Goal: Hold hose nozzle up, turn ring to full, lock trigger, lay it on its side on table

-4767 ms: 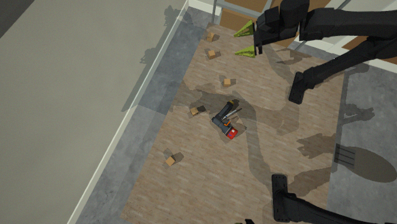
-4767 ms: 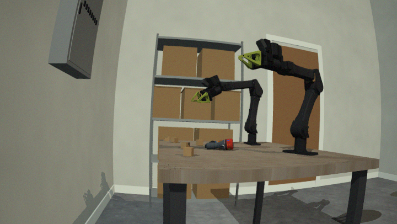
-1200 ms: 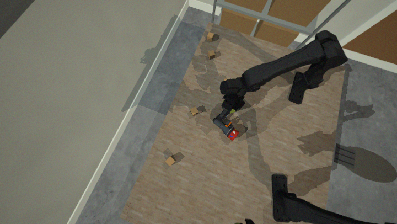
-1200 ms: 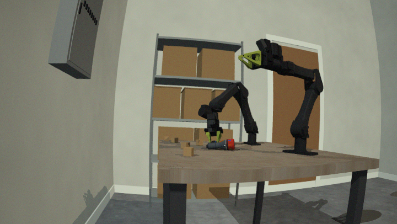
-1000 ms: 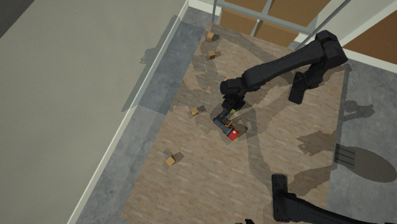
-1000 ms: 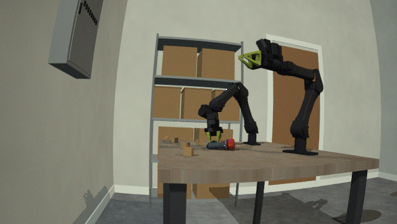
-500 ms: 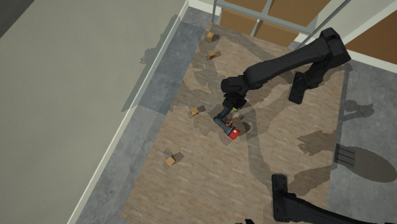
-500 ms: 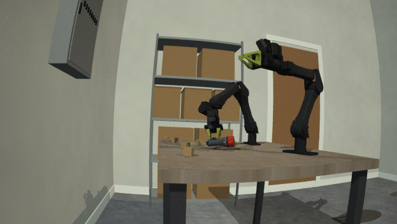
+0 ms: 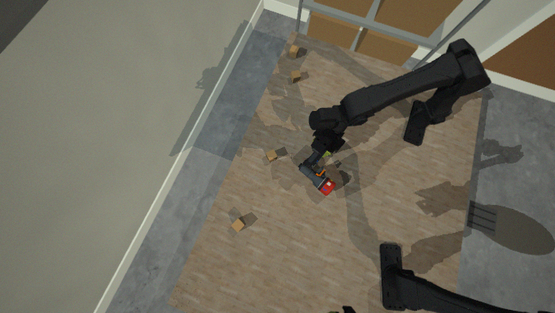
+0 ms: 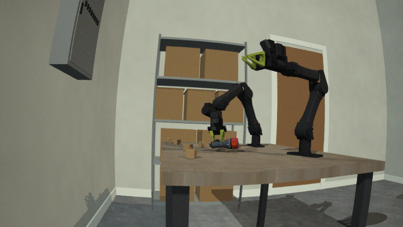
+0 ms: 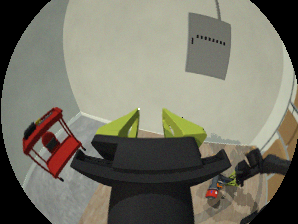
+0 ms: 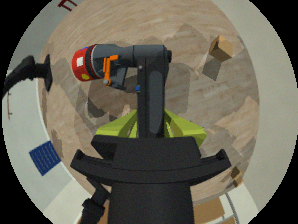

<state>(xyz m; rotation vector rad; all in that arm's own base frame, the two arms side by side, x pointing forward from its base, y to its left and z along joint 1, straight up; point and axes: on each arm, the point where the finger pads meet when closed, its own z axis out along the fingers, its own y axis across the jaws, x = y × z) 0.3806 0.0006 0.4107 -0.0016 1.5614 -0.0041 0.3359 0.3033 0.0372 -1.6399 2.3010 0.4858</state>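
Now: left hand 7 cm past the red spray ring, 31 cm to the left of it and 36 cm above it.
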